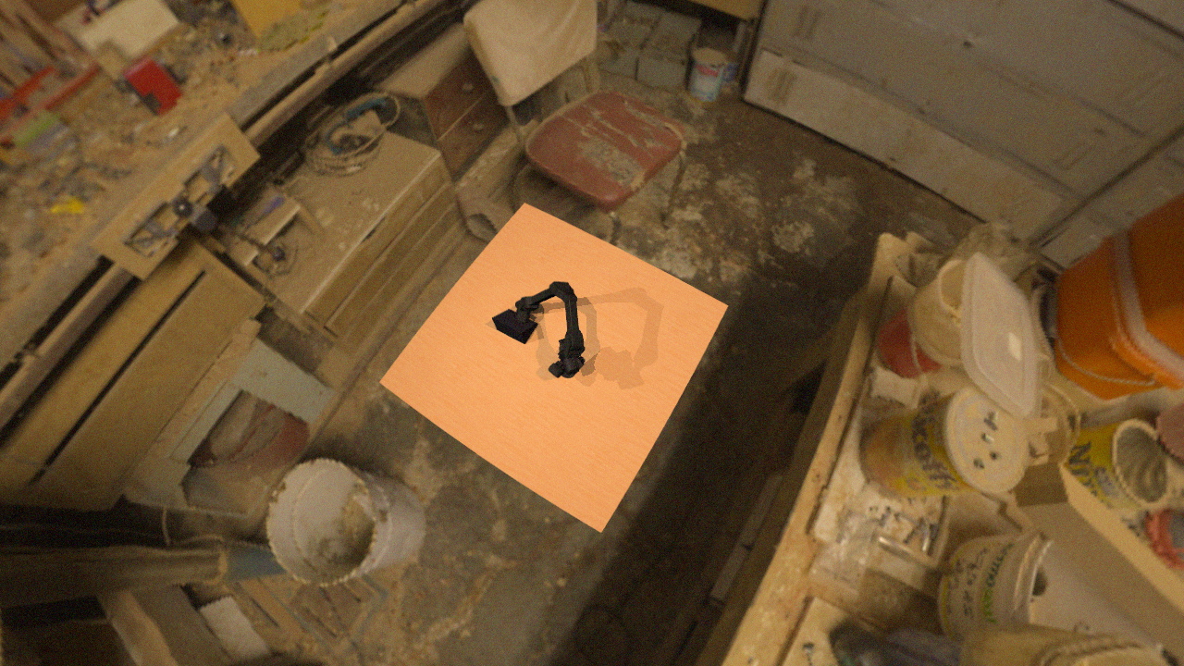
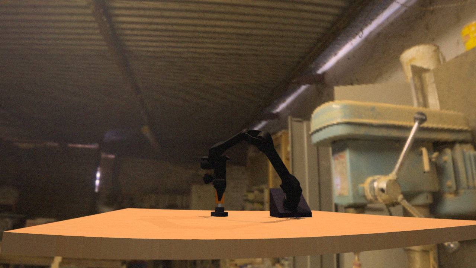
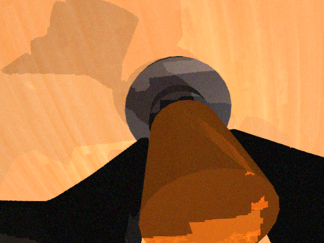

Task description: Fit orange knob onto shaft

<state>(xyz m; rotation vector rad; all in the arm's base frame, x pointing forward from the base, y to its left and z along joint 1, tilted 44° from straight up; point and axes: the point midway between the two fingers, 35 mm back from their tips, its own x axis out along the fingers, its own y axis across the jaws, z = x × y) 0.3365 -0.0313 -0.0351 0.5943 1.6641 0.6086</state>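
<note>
Right now my gripper tip is 3 cm below the orange knob. From my gripper tip the other things lie so: round pedestal: 4 cm below.
</note>
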